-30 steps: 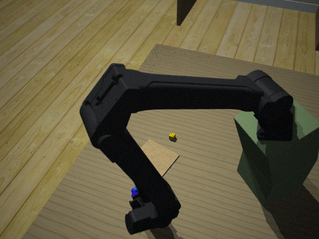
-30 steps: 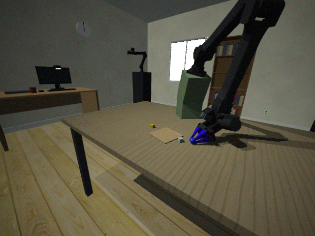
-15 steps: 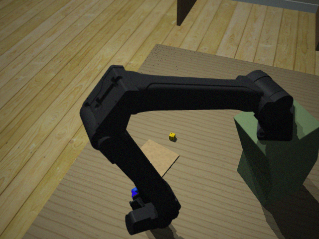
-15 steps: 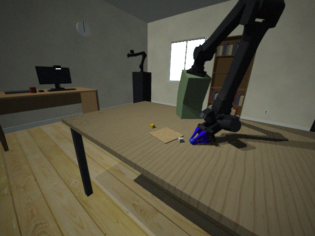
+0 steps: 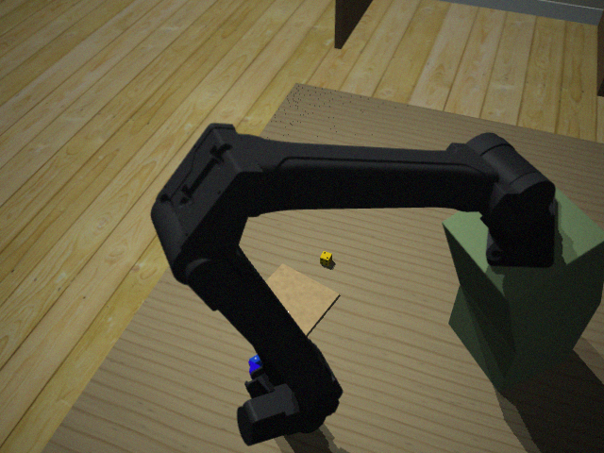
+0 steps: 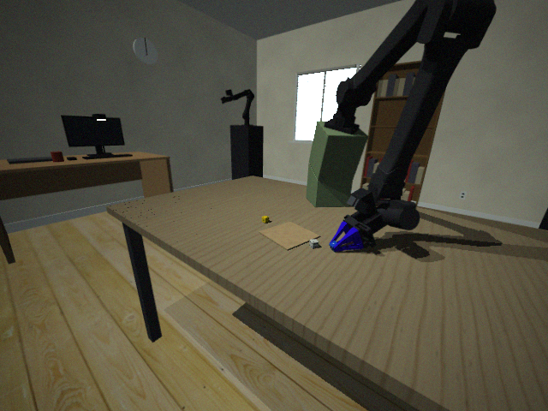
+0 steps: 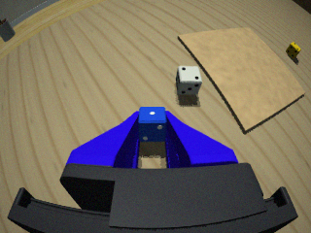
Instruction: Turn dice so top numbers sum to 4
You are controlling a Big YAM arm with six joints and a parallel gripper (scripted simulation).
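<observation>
The blue die is right at my hand. Round my hand: tan mat (10 mm behind, 150 mm to the right, 10 mm below); then yellow die (50 mm behind, 270 mm to the right); then white die (10 mm ahead, 60 mm to the right).
</observation>
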